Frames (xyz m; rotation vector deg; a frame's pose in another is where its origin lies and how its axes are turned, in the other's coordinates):
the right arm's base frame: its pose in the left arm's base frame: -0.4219 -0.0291 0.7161 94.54 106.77 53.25
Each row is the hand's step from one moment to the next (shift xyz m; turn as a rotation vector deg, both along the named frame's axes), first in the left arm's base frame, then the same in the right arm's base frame.
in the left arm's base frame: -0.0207 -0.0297 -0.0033 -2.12 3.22 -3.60
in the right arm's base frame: -0.0262 -0.0174 -0.0182 3.21 -3.96 1.35
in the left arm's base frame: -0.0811 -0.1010 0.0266 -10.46 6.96 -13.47
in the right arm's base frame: -0.0844 -0.0376 -0.0946 7.39 -16.71 2.31
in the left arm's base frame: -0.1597 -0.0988 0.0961 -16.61 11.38 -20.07
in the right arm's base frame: -0.0641 -0.0370 -0.1975 12.16 -25.54 2.87
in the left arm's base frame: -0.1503 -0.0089 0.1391 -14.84 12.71 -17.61
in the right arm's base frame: 0.0265 0.0053 -0.2032 13.39 -22.47 2.79
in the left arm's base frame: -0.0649 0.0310 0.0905 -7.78 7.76 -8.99
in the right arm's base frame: 0.0482 0.0266 -0.1016 8.12 -11.55 1.50
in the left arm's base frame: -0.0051 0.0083 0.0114 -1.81 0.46 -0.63
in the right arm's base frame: 0.0099 0.0056 -0.0098 0.69 -1.65 -0.84
